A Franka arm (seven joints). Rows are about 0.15 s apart.
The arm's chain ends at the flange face. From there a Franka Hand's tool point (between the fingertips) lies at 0.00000 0.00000 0.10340 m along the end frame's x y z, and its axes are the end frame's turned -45 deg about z.
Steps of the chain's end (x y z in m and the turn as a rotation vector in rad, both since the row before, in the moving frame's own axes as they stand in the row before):
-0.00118, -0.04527, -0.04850, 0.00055, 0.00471, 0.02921
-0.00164, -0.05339, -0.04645, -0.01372, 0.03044, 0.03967
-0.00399, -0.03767, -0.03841, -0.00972, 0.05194, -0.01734
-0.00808, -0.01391, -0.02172, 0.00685, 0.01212, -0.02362
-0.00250, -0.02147, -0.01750, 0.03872, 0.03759, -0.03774
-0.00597, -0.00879, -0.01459, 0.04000, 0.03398, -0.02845
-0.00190, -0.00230, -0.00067, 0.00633, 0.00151, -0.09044
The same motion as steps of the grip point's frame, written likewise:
0.03156, -0.03254, -0.04850, -0.00294, 0.00372, 0.02921
0.03775, -0.03566, -0.04651, -0.03123, 0.01182, 0.03967
0.02694, -0.02498, -0.03855, -0.04360, 0.02985, -0.01734
0.00551, -0.01518, -0.02173, -0.00373, 0.01341, -0.02362
0.01899, -0.01714, -0.01765, 0.00080, 0.05396, -0.03774
0.00739, -0.01095, -0.01473, 0.00426, 0.05231, -0.02845
0.00084, -0.00335, -0.00067, 0.00341, 0.00554, -0.09044

